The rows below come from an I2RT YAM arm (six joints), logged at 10 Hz.
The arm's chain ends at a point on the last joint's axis. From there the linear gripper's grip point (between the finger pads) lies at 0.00 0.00 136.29 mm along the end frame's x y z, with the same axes.
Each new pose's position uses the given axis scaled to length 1; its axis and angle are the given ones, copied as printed.
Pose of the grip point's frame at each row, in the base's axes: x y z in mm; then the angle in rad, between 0 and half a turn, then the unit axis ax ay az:
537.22, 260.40, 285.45, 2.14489, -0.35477, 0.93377, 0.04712
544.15, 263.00, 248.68, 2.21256, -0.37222, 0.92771, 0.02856
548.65, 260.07, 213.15, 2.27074, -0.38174, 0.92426, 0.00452
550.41, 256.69, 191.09, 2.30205, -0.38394, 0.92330, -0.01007
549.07, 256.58, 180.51, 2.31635, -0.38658, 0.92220, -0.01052
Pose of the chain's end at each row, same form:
433.87, 210.55, 359.00, 2.14489, -0.35477, 0.93377, 0.04712
445.18, 216.59, 330.09, 2.21256, -0.37222, 0.92771, 0.02856
452.69, 219.34, 300.94, 2.27074, -0.38174, 0.92426, 0.00452
455.87, 219.85, 282.08, 2.30205, -0.38394, 0.92330, -0.01007
455.80, 220.09, 272.94, 2.31635, -0.38658, 0.92220, -0.01052

